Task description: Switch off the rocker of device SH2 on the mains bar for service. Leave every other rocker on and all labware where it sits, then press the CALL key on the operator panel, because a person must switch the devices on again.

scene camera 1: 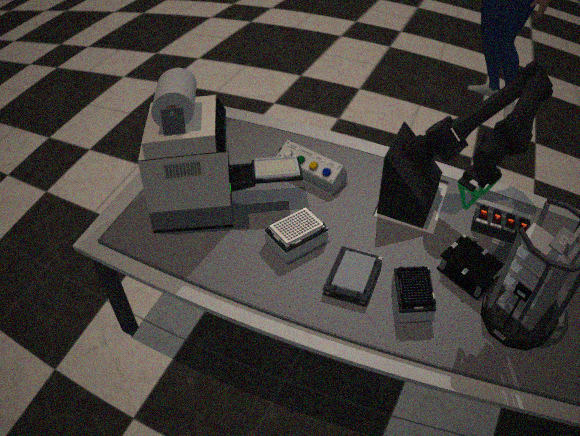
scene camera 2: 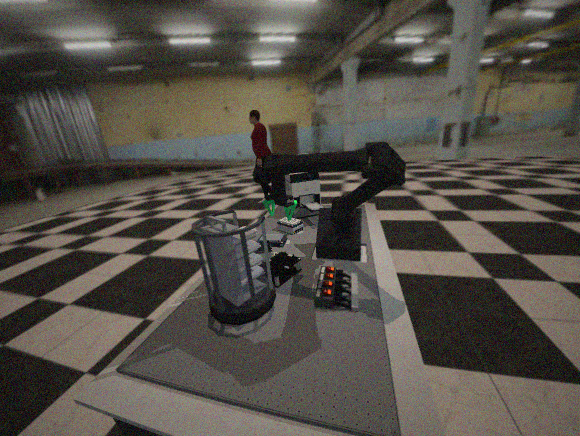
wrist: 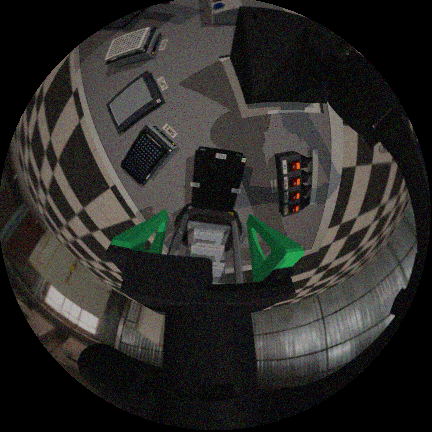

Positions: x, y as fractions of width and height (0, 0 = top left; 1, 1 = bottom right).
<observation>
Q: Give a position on a wire-caged cylinder rack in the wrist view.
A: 0.44, 0.50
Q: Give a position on a shaker unit labelled SH2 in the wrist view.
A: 0.35, 0.11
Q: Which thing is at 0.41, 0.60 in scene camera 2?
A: A wire-caged cylinder rack.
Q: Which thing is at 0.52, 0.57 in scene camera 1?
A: A shaker unit labelled SH2.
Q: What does the gripper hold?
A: Nothing.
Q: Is the gripper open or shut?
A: Open.
</observation>
